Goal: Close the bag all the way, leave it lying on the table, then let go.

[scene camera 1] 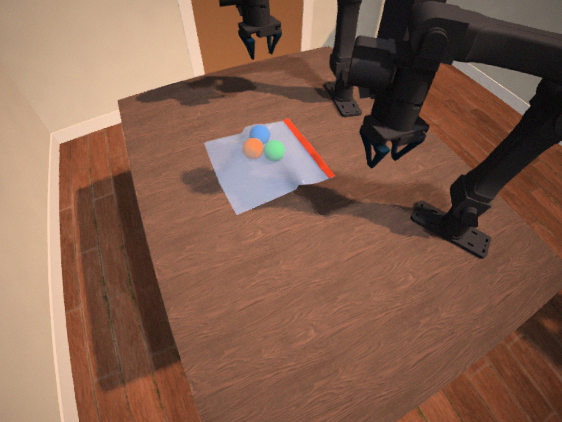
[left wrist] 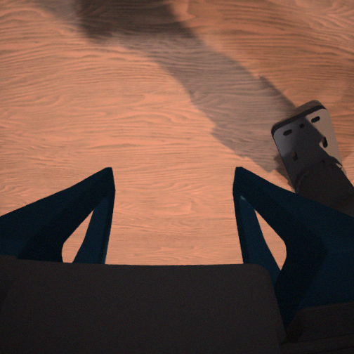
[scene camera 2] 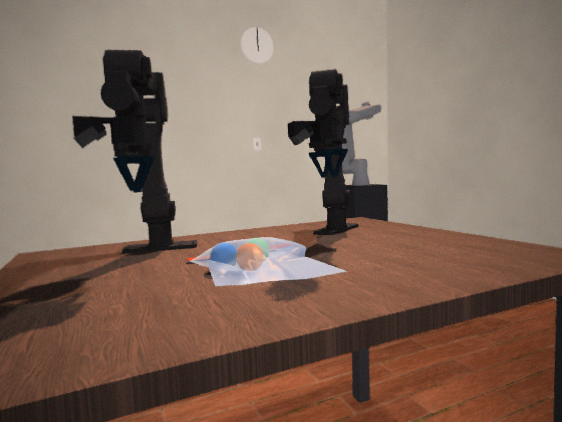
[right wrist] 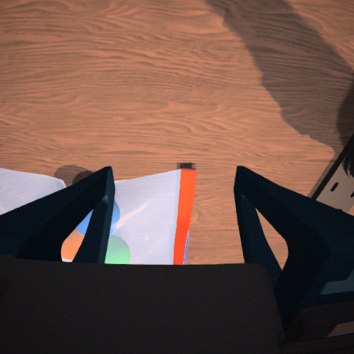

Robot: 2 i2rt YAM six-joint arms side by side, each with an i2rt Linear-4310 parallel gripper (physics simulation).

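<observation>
The clear bag (scene camera 1: 250, 185) (scene camera 2: 300, 270) (right wrist: 147, 215) lies flat on the table. A red strip (scene camera 1: 310, 150) (right wrist: 184, 215) runs straight along its edge. Inside the bag are a blue ball (scene camera 1: 260, 134) (scene camera 2: 223, 254), an orange ball (scene camera 1: 253, 148) (scene camera 2: 249, 257) and a green ball (scene camera 1: 274, 150) (scene camera 2: 259, 246). My left gripper (scene camera 1: 382, 161) (scene camera 2: 329, 176) (left wrist: 173, 178) is open and empty, high above the table, apart from the bag. My right gripper (scene camera 1: 262, 55) (scene camera 2: 136, 190) (right wrist: 174, 177) is open and empty, raised well above the table; the strip shows below, between its fingers, in the right wrist view.
The wooden table (scene camera 1: 310, 300) (scene camera 2: 125, 320) carries both arm bases, the left arm's (scene camera 1: 450, 227) (scene camera 2: 336, 229) and the right arm's (scene camera 1: 343, 100) (scene camera 2: 160, 246). A grey robot arm on a dark block (scene camera 2: 369, 202) stands beyond the table. The arms cast shadows across the tabletop.
</observation>
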